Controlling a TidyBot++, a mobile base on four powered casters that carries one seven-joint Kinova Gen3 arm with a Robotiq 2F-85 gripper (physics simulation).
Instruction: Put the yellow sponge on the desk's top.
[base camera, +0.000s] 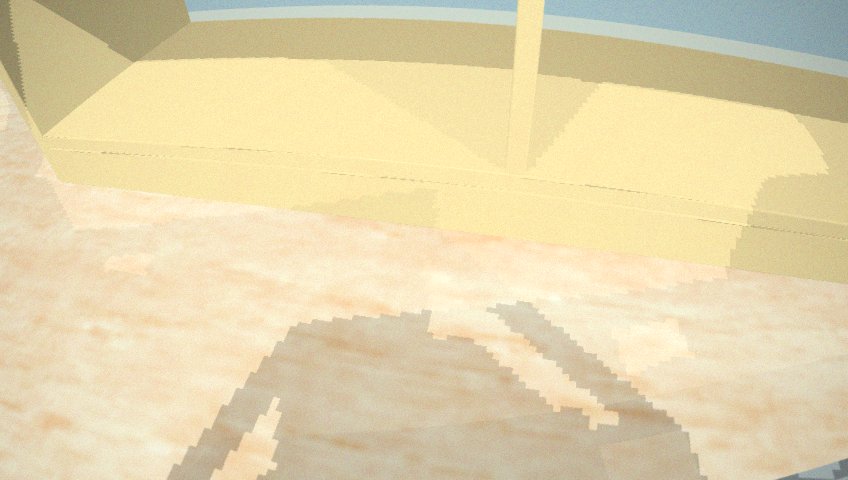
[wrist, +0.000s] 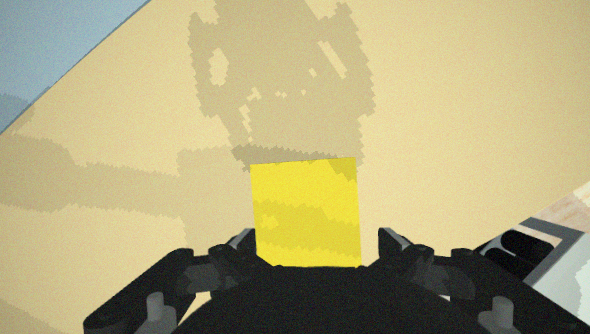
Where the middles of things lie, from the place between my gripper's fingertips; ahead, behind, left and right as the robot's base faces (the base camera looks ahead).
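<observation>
The yellow sponge (wrist: 306, 213) is there in my sight, 20 mm below my hand.
</observation>
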